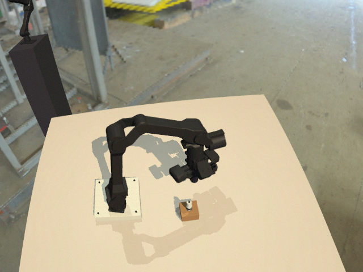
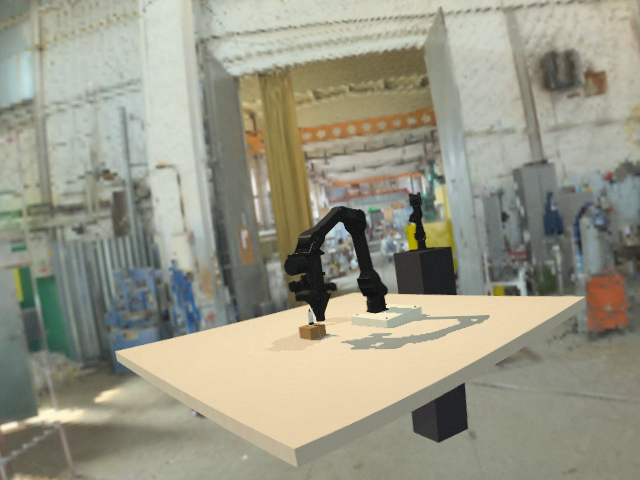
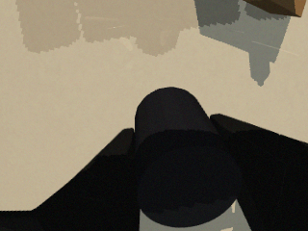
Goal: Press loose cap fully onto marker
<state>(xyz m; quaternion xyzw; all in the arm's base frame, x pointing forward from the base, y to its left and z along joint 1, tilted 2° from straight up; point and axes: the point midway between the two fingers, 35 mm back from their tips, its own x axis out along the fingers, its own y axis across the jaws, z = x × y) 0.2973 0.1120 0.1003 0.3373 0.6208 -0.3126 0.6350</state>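
Now: gripper tip 11 cm to the left of the brown holder block, 7 cm above it and 2 cm past it. The rest, counted from my gripper tip: black cap: 1 cm above.
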